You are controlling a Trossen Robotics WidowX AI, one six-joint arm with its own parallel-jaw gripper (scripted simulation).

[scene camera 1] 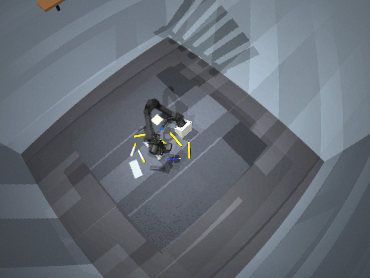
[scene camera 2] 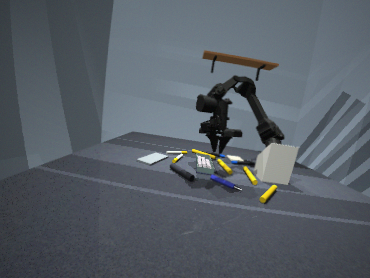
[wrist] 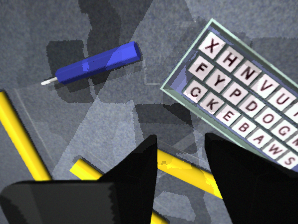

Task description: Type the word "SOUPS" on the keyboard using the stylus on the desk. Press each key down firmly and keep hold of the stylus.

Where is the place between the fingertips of my gripper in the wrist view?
At 180, 140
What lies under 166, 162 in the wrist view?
A yellow stick.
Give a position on a blue stylus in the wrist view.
127, 53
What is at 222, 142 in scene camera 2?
My gripper.
